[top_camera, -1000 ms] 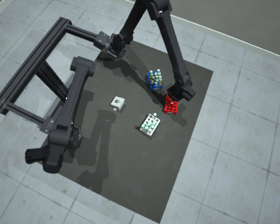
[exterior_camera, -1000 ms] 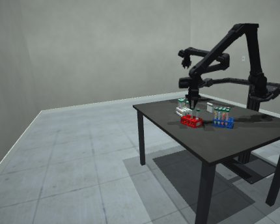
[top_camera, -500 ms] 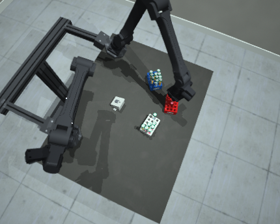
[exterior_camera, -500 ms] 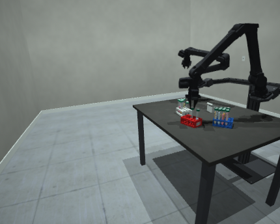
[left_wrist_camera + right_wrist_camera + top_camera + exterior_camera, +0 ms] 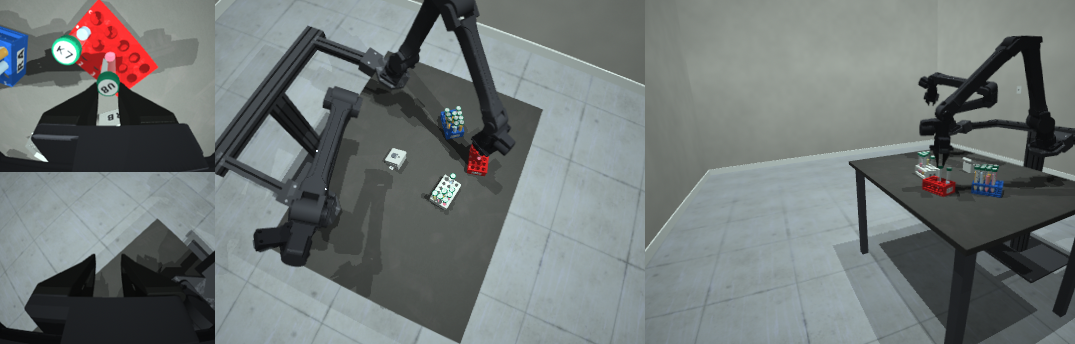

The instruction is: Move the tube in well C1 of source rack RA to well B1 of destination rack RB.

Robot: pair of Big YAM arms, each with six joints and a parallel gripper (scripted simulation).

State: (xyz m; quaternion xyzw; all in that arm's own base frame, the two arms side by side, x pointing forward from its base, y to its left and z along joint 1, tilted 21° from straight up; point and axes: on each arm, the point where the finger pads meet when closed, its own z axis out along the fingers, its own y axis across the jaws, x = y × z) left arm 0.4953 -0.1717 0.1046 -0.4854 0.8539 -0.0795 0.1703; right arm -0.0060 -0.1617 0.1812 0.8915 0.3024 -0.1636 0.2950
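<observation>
Right now the tube is 60 mm below my left hand. The rest, counted from my left hand: white rack RB (80 mm behind, 200 mm to the right, 100 mm below); red rack (10 mm ahead, 100 mm below); white button box (360 mm behind, 140 mm to the right, 80 mm below).
</observation>
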